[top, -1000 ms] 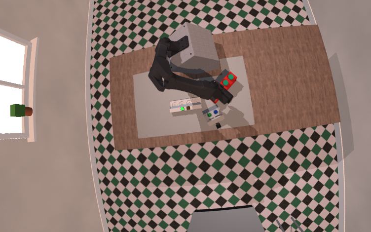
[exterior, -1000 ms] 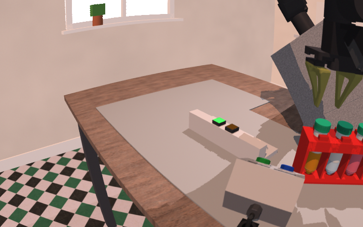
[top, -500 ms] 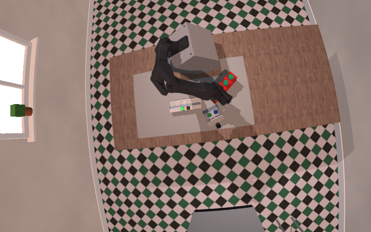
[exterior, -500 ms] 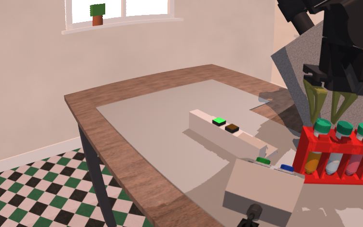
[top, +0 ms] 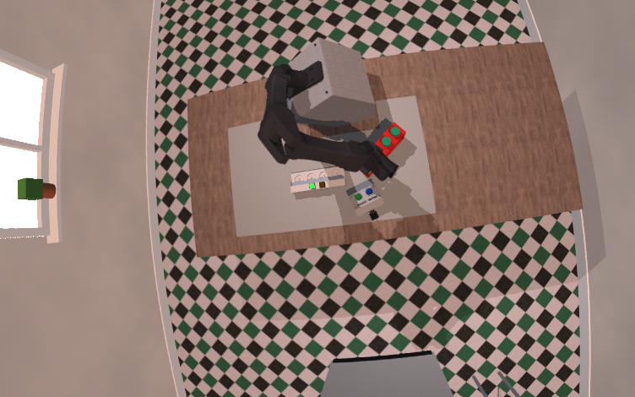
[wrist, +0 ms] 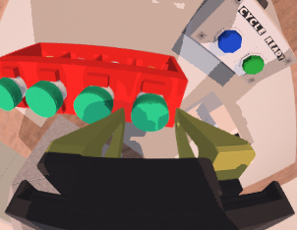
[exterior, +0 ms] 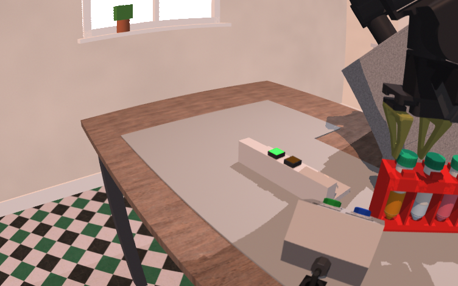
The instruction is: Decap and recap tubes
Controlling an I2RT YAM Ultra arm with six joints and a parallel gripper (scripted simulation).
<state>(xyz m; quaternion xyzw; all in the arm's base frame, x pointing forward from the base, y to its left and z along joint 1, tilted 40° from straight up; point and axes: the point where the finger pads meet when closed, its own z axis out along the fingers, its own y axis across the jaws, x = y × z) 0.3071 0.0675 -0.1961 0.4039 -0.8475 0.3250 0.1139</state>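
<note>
The green key lies 12 cm ahead of my hand, 6 cm below it and 5 cm to the right of it. Round my hand: key box (13 cm ahead, 7 cm below, 3 cm to the right); blue key (10 cm ahead, 6 cm below, 1 cm to the right).
</note>
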